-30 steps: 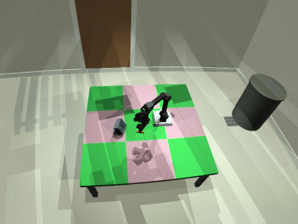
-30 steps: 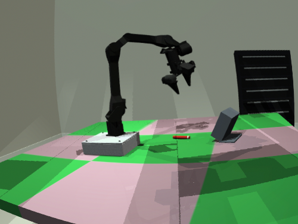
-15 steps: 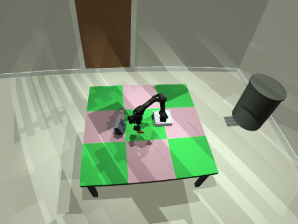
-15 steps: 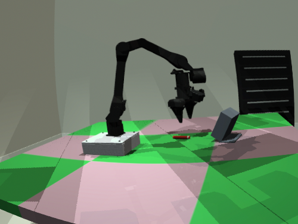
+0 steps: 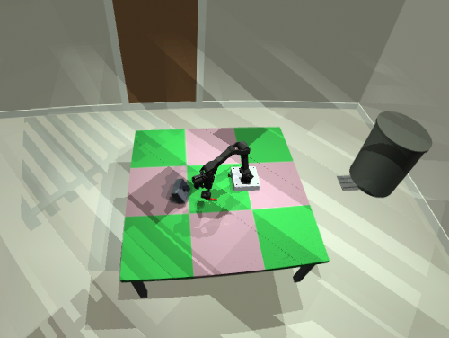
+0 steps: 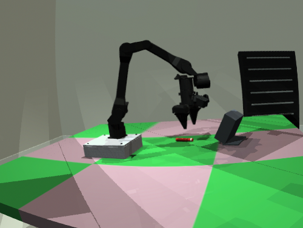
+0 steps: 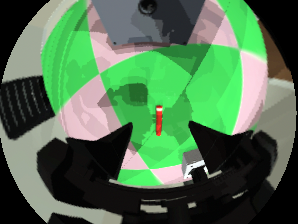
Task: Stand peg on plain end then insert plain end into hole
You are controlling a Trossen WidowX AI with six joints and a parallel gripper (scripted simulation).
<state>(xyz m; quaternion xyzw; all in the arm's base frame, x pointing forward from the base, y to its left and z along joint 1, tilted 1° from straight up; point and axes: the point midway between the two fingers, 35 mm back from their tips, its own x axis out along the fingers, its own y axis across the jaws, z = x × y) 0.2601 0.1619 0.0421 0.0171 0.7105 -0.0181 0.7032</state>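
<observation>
Right now the red peg is 10 mm behind my gripper tip and 60 mm below it. Round my gripper tip: sloped panel: 180 mm ahead.
</observation>
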